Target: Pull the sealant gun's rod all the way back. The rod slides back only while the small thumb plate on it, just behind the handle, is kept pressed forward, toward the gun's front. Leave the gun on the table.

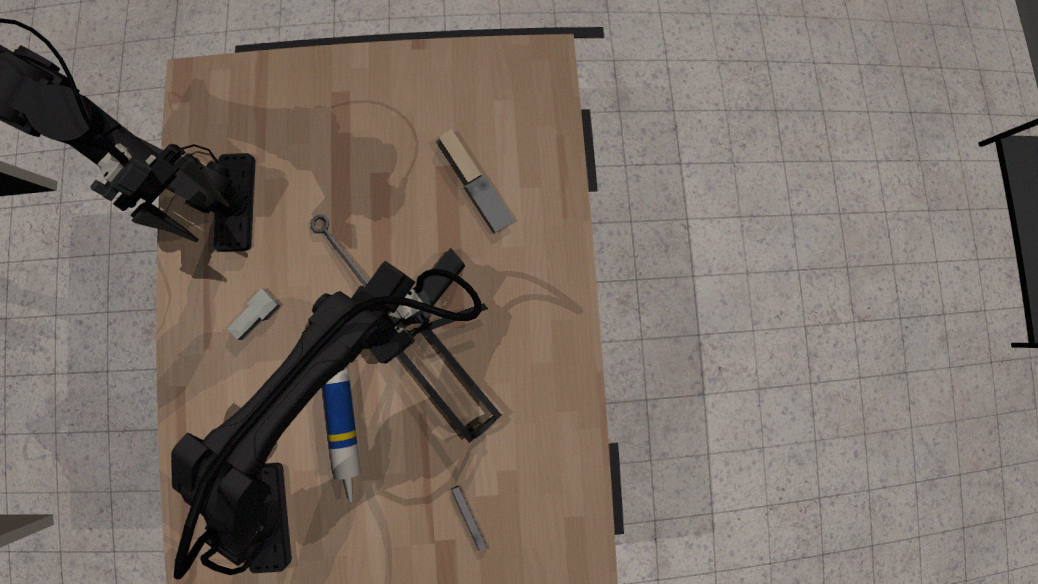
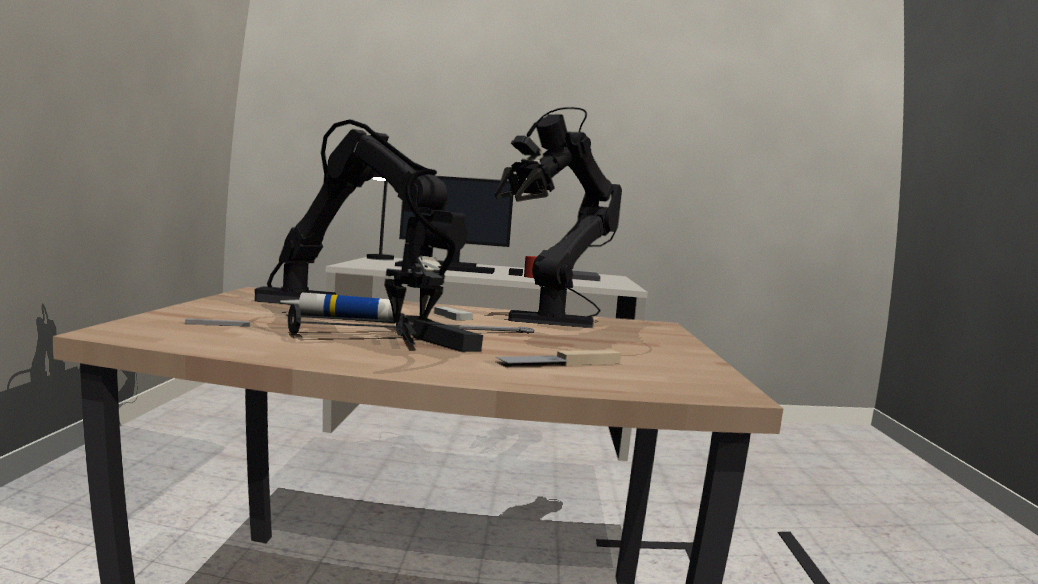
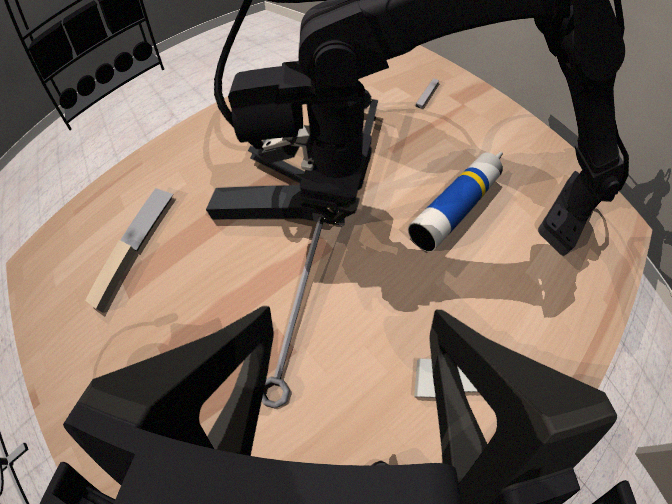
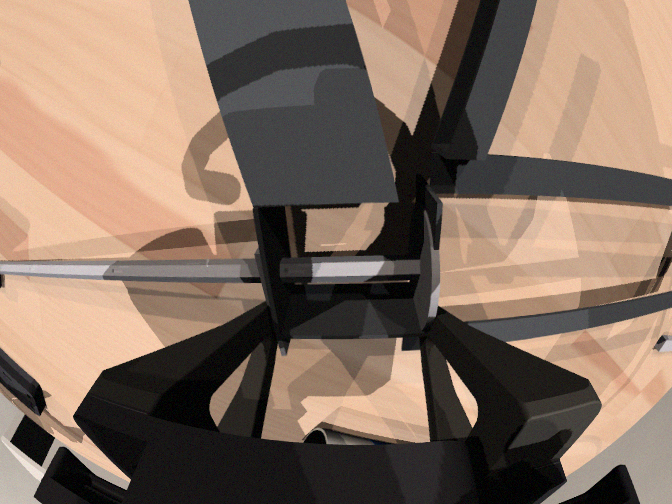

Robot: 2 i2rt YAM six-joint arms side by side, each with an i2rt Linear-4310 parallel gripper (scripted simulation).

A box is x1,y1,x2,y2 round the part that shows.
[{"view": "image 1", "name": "scraper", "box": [439,129,514,231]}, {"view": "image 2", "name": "my left gripper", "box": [495,138,558,201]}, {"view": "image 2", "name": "my right gripper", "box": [384,243,443,321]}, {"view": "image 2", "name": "sealant gun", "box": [286,304,533,351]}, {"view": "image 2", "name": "scraper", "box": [496,350,620,365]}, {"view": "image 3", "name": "my left gripper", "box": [40,306,636,503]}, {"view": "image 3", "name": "sealant gun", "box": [206,89,377,407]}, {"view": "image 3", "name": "scraper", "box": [85,188,172,312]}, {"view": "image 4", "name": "my right gripper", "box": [34,301,639,503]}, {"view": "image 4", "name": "sealant gun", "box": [0,0,671,355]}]
